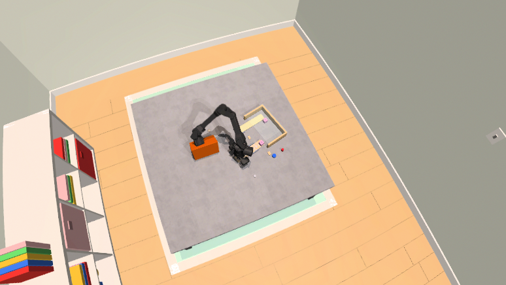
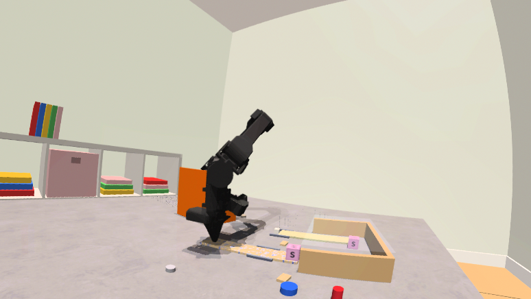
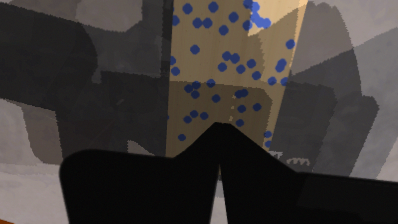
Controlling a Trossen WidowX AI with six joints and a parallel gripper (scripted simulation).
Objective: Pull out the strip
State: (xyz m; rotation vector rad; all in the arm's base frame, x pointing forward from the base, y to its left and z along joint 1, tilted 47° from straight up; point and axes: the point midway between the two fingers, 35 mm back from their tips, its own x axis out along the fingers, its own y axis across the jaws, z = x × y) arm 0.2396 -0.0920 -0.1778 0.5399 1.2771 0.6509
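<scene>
Right now the tan tile is 230 mm ahead of my gripper tip and 80 mm to the right of it. Also, from my gripper tip: red cylinder (330 mm ahead, 100 mm to the right, 10 mm above); blue disc (250 mm ahead, 110 mm to the right).
</scene>
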